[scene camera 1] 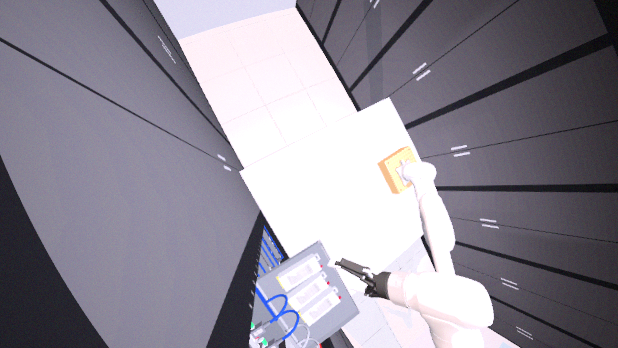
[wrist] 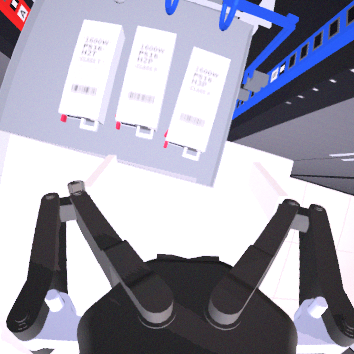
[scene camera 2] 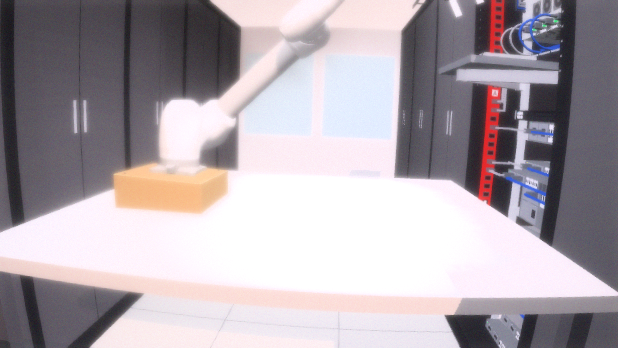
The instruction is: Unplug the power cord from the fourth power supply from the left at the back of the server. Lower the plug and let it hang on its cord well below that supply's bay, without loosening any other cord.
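Places are measured from the arm's base along level axes (x ahead, y left, z up), in metres.
Pixels of known places: gripper, fingertip midpoint: (scene camera 1: 341, 274) (wrist: 183, 169) (scene camera 2: 468, 10); arm's base, link origin: (scene camera 1: 406, 172) (scene camera 2: 178, 171).
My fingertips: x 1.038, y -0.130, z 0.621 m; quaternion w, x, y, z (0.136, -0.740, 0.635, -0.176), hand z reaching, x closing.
Ahead of a thing's pixels: the offset from my fingertips to its top centre. "spot": to the spot under its first point. Level surfaces: height alone.
The server back with round fans {spot: 0.374 m ahead, 0.087 m left, 0.075 m up} (scene camera 2: 550, 7) shows at the upper right in scene camera 2. Plugs with green parts (scene camera 1: 252, 326) (scene camera 2: 556, 21) are at it, with blue cords {spot: 0.230 m ahead, 0.057 m left, 0.025 m down} (scene camera 1: 298, 320) (scene camera 2: 522, 36) and pale cords looping in front. I cannot tell the fourth supply's plug for certain in the scene views. In the wrist view two blue cord loops {spot: 0.221 m ahead, 0.027 m right, 0.042 m down} (wrist: 227, 16) show at the top edge; their plugs are out of view. My gripper (scene camera 1: 345, 265) (wrist: 183, 169) is open and empty, beside the shelf's front edge, apart from the cords.
A grey shelf (scene camera 1: 348, 309) (scene camera 2: 500, 63) (wrist: 37, 95) below the server holds three white power supplies {spot: 0.158 m ahead, 0.079 m left, 0.150 m down} (wrist: 145, 75). A blue rack post {spot: 0.273 m ahead, 0.213 m right, 0.084 m down} (wrist: 320, 42) stands right of it, a red one (scene camera 2: 492, 125) (wrist: 15, 11) left. The arm's orange base block (scene camera 1: 392, 175) (scene camera 2: 160, 192) sits on the white table {0.729 m down} (scene camera 2: 300, 240).
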